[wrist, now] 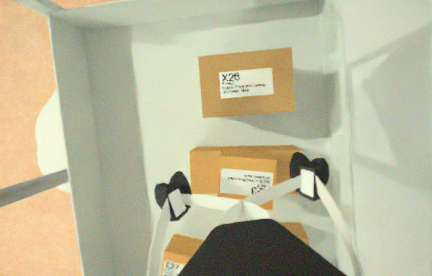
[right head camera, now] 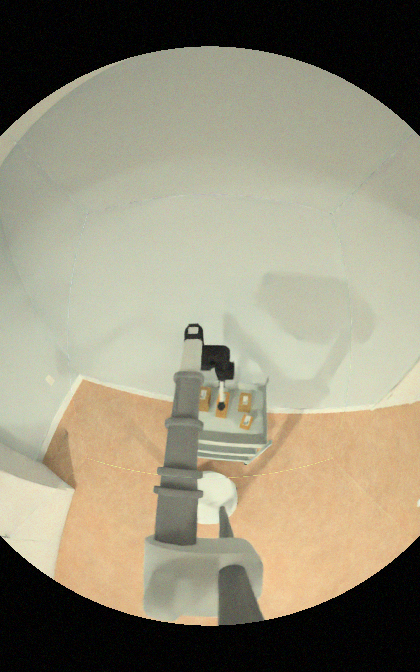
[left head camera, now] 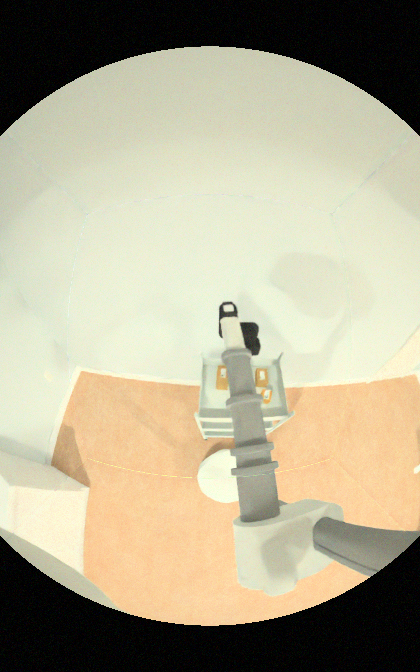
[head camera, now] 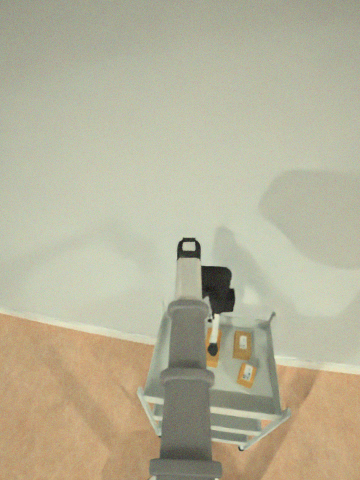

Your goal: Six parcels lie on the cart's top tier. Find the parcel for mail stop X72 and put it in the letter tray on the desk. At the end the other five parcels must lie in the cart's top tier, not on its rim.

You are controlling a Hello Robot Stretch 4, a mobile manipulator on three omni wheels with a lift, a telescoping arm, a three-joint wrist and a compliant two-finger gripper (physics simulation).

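Frame: origin at the robot's base, x ahead, y left, z up, level; metres.
Seen in the pictures: gripper, fingertip midpoint: (wrist: 239, 177) (head camera: 211, 337).
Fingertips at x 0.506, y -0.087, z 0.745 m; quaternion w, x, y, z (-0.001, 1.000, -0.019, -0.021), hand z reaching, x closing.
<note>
Offsets run from my fingertips to a thing's top centre. "spot": to the spot under its first point. Level surfaces: height alone.
In the wrist view a parcel @[0.025 m ahead, 0.087 m left, 0.010 m down] (wrist: 247, 102) (right head camera: 204, 398) (left head camera: 222, 377) labelled X26 or X28, last digit blurred, lies on the cart's top tier @[0.110 m down] (wrist: 165, 100) (head camera: 227, 382). Beside it a smaller parcel @[0.005 m ahead, 0.008 m right, 0.008 m down] (wrist: 247, 162) lies on a wider one @[spot: 0.046 m back, 0.001 m left, 0.058 m down] (wrist: 202, 172); its upside-down label is partly covered by a finger. A parcel @[0.099 m back, 0.122 m right, 0.060 m down] (wrist: 182, 244) (head camera: 246, 375) (right head camera: 246, 421) reading about E27 and another parcel @[0.013 m ahead, 0.124 m right, 0.060 m down] (wrist: 299, 232) (head camera: 243, 345) (right head camera: 245, 401) are partly hidden behind the gripper in the wrist view. My gripper (wrist: 239, 177) is open and empty above the stacked pair. No X72 label is readable. The letter tray does not show.
The cart's raised rim @[spot: 0.197 m back, 0.091 m left, 0.056 m down] (wrist: 70, 125) surrounds the tier. The cart stands near the wall (head camera: 150, 150). My telescoping arm (head camera: 187, 400) (left head camera: 250, 450) (right head camera: 180, 450) reaches over it. A round white object (left head camera: 217, 475) (right head camera: 215, 500) is in front of the cart. A pale block (left head camera: 45, 515) stands at lower left.
</note>
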